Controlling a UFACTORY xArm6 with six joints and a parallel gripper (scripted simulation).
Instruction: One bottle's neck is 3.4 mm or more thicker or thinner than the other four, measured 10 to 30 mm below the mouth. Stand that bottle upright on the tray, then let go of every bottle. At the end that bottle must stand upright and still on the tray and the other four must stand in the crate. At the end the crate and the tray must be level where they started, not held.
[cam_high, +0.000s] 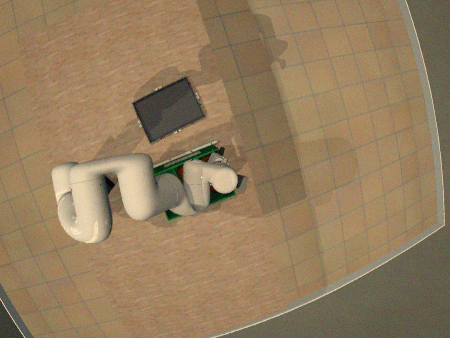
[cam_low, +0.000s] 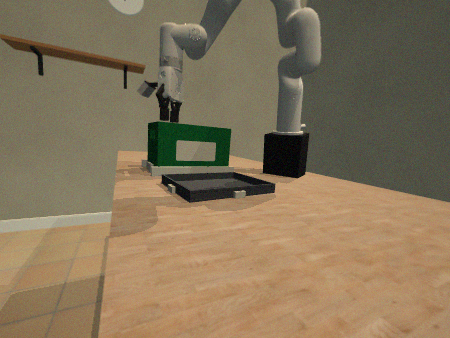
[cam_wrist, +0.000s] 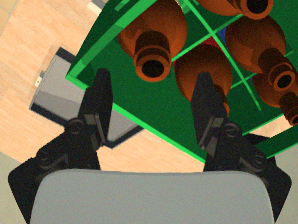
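The brown bottle lies 90 mm behind my hand and 110 mm below it. Round my hand: tray (50 mm behind, 250 mm to the left, 190 mm below); green crate (90 mm behind, 40 mm to the right, 110 mm below).
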